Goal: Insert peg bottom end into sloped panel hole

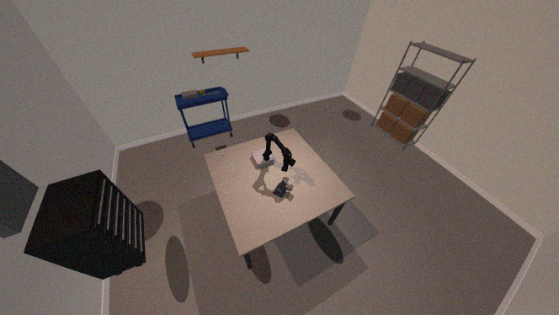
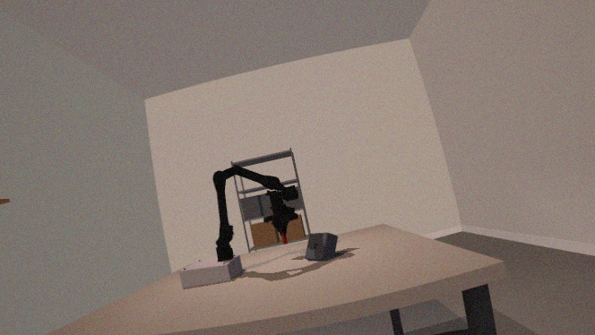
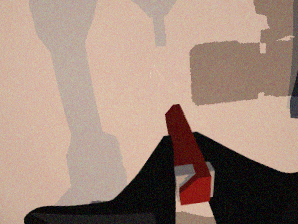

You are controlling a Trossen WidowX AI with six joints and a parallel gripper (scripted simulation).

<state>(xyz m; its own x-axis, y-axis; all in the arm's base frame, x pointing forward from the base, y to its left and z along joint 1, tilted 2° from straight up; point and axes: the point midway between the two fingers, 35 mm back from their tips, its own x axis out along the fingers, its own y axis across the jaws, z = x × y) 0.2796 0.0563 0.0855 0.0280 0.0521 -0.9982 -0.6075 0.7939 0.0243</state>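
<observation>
Now: gripper tip 18 cm to the left of the grey sloped panel, 13 cm short of it and 7 cm above it. The rest, counted from my gripper tip: red peg 2 cm above.
</observation>
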